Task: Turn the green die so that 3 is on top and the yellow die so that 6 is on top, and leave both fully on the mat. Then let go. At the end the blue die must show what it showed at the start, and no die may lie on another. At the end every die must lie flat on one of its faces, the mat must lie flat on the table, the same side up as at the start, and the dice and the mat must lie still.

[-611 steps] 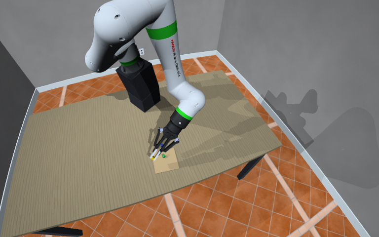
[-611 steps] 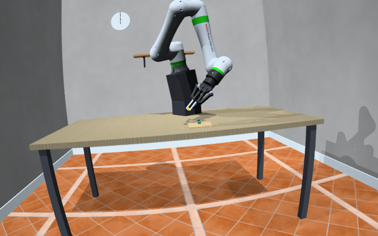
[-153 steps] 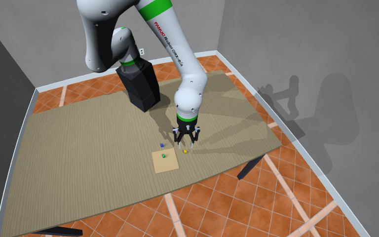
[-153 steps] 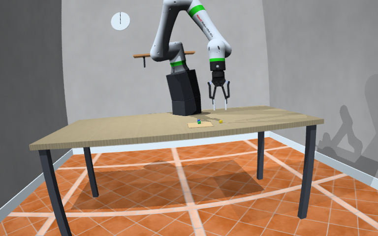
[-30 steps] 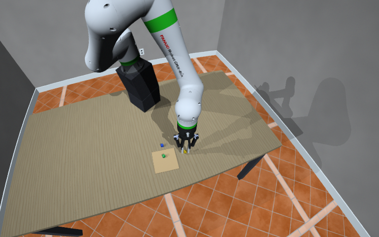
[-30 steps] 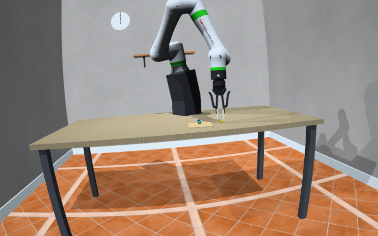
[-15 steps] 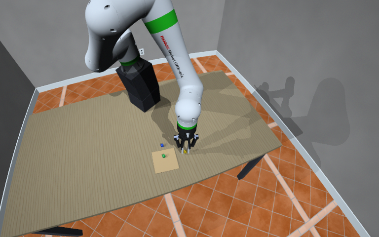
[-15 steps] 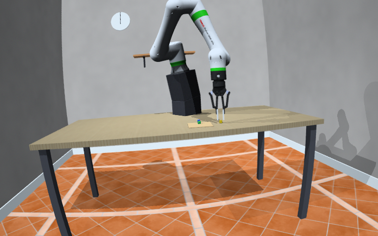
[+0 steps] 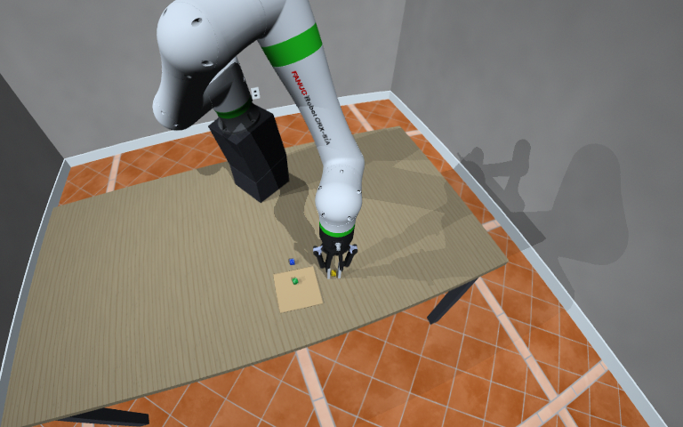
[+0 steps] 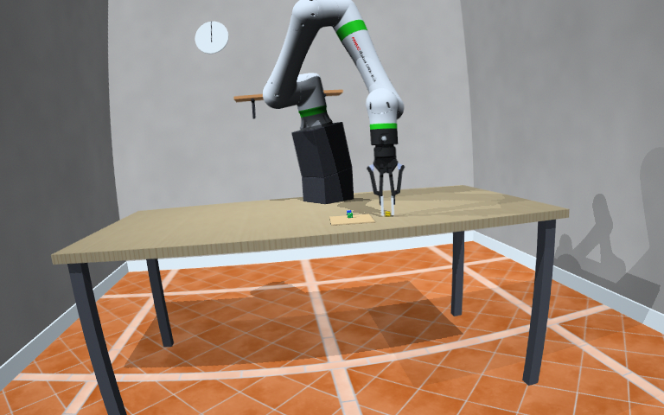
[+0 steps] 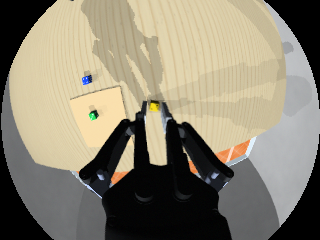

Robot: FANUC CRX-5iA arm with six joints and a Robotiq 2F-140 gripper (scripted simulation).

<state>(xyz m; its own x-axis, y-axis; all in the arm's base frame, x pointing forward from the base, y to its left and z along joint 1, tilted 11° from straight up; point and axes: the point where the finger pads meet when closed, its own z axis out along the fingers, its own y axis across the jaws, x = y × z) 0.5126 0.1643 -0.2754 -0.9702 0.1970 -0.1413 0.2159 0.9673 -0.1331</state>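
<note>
The yellow die lies 3 cm below my hand and 1 cm behind it. Also, from my hand: tan mat (13 cm to the right, 4 cm below, 2 cm ahead); blue die (12 cm to the right, 9 cm behind, 3 cm below); green die (13 cm to the right, 3 cm below, 1 cm behind).
</note>
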